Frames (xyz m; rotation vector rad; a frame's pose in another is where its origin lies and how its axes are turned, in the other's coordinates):
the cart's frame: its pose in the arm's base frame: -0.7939 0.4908 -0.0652 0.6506 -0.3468 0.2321
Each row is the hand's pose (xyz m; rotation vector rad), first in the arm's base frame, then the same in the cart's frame.
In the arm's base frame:
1: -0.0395 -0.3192 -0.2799 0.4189 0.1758 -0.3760
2: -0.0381 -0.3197 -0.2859 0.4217 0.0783 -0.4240
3: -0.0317 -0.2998 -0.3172 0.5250 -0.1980 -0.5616
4: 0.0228 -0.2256 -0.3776 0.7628 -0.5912 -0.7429
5: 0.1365 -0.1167 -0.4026 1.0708 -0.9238 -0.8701
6: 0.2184 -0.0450 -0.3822 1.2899 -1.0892 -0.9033
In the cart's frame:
1: 0.5263 -0.9833 0.1657 -0.2755 0.3291 -0.7044
2: 0.5252 -0.9874 0.1612 -0.2909 0.2208 -0.7168
3: 0.5211 -0.9912 0.1240 -0.2321 -0.1008 -0.7609
4: 0.5554 -0.9843 0.0196 -0.0392 -0.5619 -0.8094
5: 0.6612 -0.9499 -0.0945 0.2464 -0.9493 -0.8250
6: 0.7515 -0.9093 -0.1441 0.4595 -1.1355 -0.8064

